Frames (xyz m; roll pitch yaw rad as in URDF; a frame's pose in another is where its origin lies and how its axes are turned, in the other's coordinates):
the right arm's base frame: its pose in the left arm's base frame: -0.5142 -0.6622 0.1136 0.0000 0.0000 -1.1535
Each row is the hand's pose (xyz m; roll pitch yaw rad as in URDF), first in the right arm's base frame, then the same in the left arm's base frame.
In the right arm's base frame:
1: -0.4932 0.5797 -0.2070 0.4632 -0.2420 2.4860
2: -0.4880 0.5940 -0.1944 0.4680 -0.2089 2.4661
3: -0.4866 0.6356 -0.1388 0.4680 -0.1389 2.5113
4: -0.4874 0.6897 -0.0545 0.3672 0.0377 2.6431
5: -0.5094 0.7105 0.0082 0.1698 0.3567 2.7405
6: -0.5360 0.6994 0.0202 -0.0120 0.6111 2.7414
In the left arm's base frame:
1: -0.1841 0.0236 -0.0934 0.4632 -0.2420 1.3325
2: -0.1690 0.0247 -0.0808 0.4680 -0.2089 1.3126
3: -0.1304 0.0402 -0.0252 0.4680 -0.1389 1.3578
4: -0.0812 0.0629 0.0591 0.3672 0.0377 1.4896
5: -0.0711 0.0914 0.1218 0.1698 0.3567 1.5870
6: -0.0921 0.1113 0.1338 -0.0120 0.6111 1.5879

